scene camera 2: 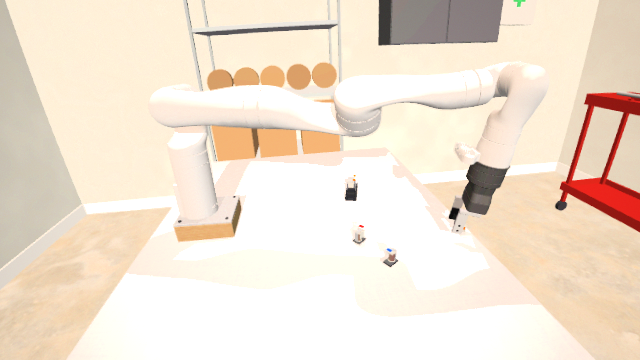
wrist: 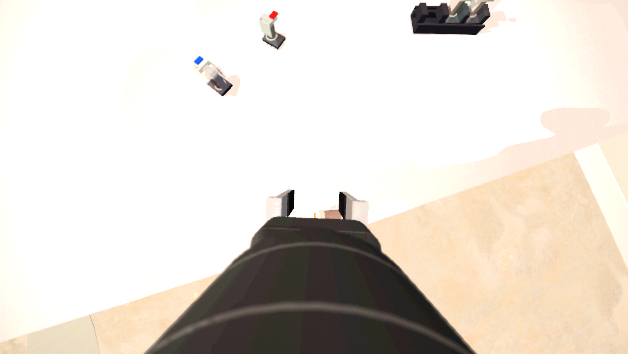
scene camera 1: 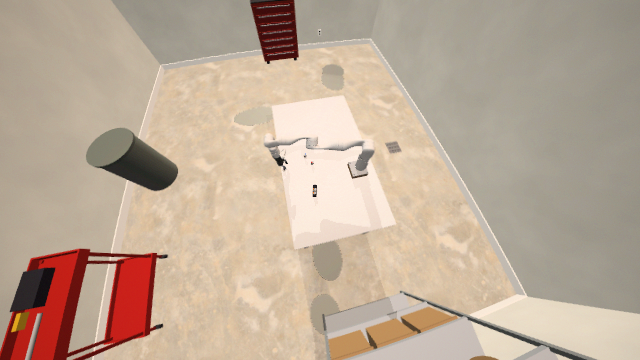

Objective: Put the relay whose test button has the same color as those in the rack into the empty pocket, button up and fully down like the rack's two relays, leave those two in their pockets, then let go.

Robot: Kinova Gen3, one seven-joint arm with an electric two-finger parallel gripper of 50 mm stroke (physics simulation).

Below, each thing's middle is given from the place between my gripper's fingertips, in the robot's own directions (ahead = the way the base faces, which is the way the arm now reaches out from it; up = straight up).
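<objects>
Blue-button relay (wrist: 212,74): 9 cm to the right of my hand, 18 cm behind it.
</objects>
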